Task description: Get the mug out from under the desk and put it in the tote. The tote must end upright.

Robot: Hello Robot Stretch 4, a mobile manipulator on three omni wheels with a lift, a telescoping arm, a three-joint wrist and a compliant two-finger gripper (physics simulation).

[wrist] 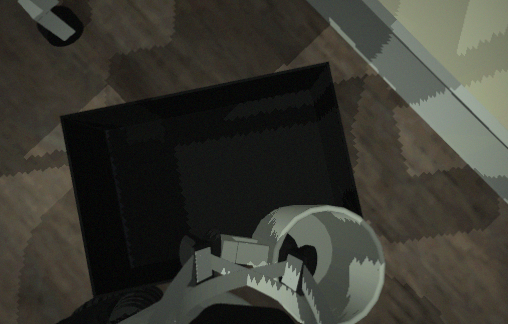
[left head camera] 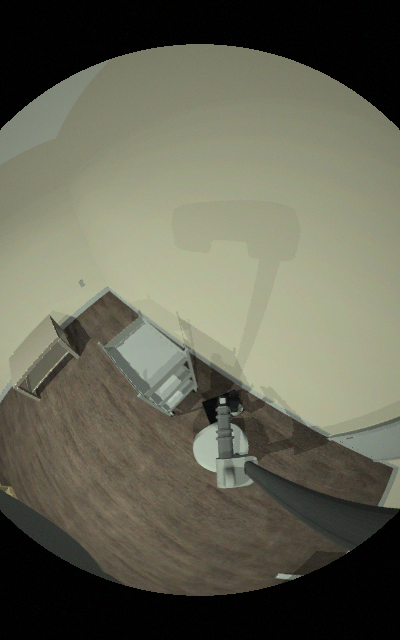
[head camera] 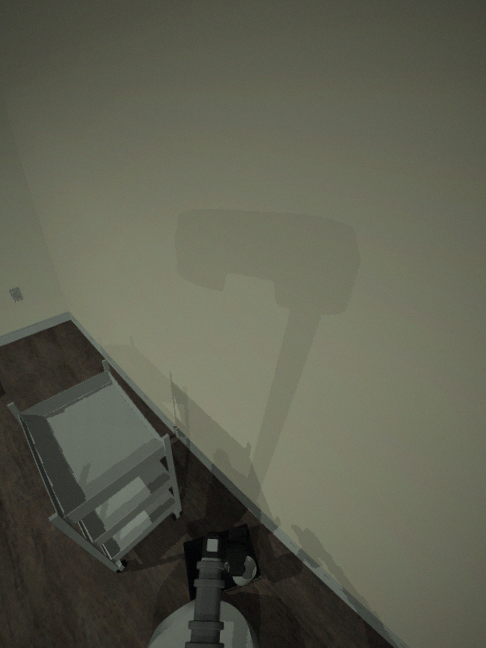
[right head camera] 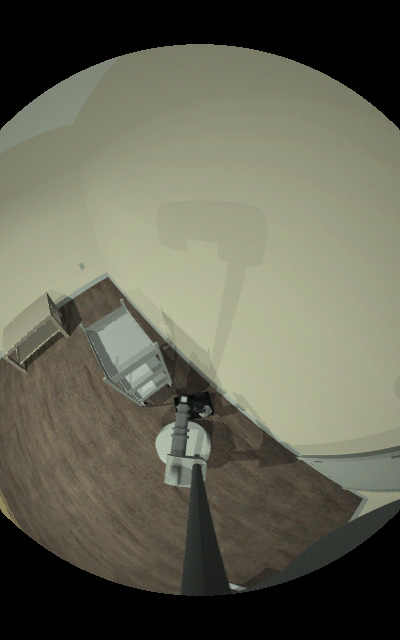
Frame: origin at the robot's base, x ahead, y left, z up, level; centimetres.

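Seen in the pictures: gripper, fingertip midpoint: [wrist: 250, 249].
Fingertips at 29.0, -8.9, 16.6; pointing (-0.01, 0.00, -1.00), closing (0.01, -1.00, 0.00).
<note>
Offsets run from my fingertips to a thing's top centre, as dx, dy, dz. "*": to the spot under its first point.
My gripper [wrist: 250, 249] is shut on the pale grey mug @(* -1.0, -8.1, -0.5) [wrist: 350, 270] [head camera: 250, 571] [right head camera: 205, 411], at its handle side. The mug's open mouth faces up and to the right in the wrist view. The black tote @(+5.1, +4.6, -9.2) [wrist: 250, 175] [head camera: 190, 560] [left head camera: 210, 411] stands upright on the floor, its open top up, and its inside looks dark and bare where it shows. In the wrist view the mug overlaps the tote's near right corner; its height above the rim is hard to tell. The tote's near edge is partly hidden by the gripper and mug.
A grey tiered cart @(* +18.4, +40.3, +46.9) [head camera: 122, 465] [left head camera: 167, 372] [right head camera: 134, 357] stands left of the tote; its caster @(* +22.2, +26.7, -14.9) [wrist: 60, 27] shows at the top left. A wall with a pale baseboard [wrist: 430, 95] runs close on the right. A brown desk-like piece [left head camera: 37, 345] [right head camera: 32, 320] stands at the far left.
</note>
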